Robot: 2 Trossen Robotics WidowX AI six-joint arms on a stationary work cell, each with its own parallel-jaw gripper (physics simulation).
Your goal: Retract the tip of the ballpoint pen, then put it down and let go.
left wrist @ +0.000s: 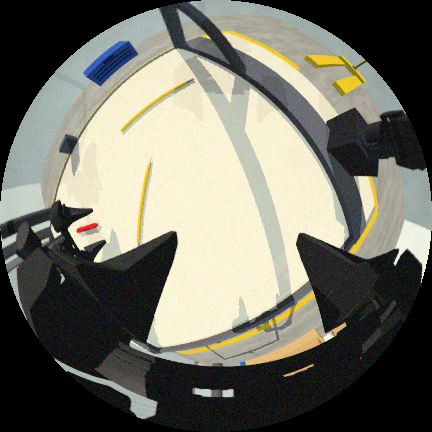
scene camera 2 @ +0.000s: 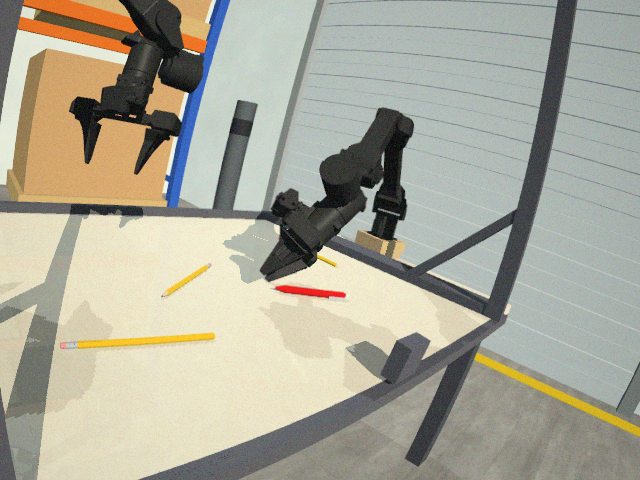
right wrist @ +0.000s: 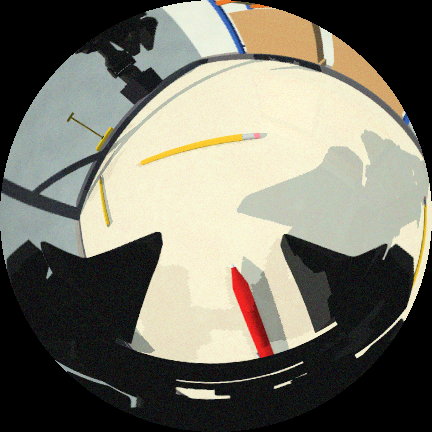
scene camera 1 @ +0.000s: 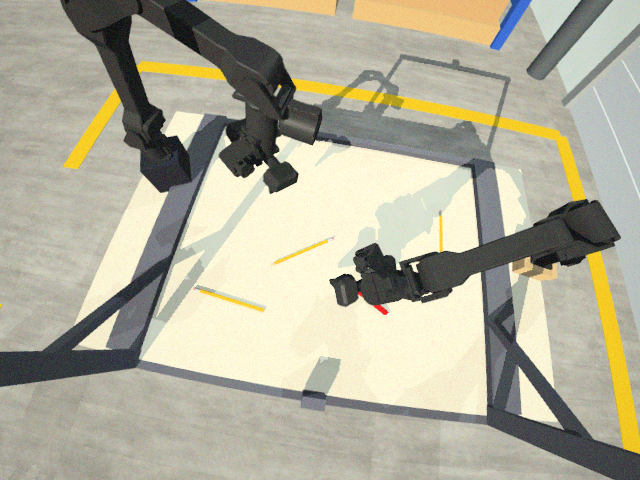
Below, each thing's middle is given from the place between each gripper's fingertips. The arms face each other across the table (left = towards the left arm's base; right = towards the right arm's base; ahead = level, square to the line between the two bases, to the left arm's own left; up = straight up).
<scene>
My left gripper is now 320 mm to the left of the red ballpoint pen (right wrist: 240, 287), 180 mm past it and 140 mm above it. The rest, counted from my left hand: tan block (scene camera 2: 391, 248) (770 mm to the right, 120 mm below, 40 mm ahead); then small grey block (scene camera 2: 407, 353) (430 mm behind, 240 mm to the right, 120 mm below).
I see the red ballpoint pen 4 cm behind my right hand, 7 cm to the right of it and 1 cm below it. Also, from my right hand: tan block (18 cm ahead, 53 cm to the right); then small grey block (29 cm behind, 1 cm to the left, 1 cm above).
</scene>
